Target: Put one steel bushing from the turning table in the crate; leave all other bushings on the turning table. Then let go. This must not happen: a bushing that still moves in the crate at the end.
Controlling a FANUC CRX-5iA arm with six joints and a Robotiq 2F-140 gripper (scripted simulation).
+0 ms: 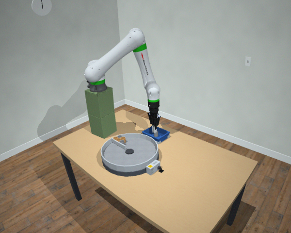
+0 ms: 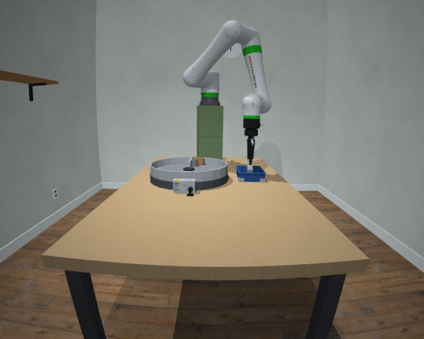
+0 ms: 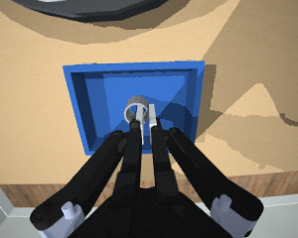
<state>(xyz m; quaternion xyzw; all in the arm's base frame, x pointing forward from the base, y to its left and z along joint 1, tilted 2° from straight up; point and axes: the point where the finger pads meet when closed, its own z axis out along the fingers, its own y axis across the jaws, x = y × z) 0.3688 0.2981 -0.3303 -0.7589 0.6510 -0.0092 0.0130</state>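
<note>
My hand is 5 cm above the blue crate and 1 cm short of it. The rest, counted from my hand: grey round turning table (33 cm to the right, 11 cm ahead, 2 cm below).
</note>
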